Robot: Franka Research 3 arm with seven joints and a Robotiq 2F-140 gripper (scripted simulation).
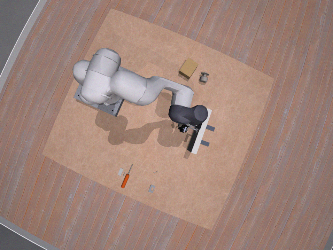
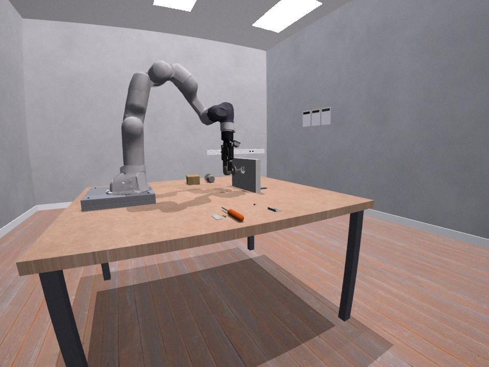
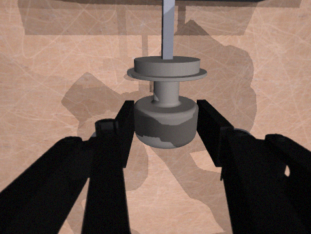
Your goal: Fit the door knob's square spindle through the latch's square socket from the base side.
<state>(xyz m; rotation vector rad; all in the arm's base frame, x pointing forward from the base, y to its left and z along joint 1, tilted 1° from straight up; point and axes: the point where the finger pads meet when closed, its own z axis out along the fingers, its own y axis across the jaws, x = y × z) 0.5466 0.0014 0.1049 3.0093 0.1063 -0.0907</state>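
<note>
Right now my hand is 130 mm short of the wood slab, 10 mm to the right of it and 40 mm above it.
</note>
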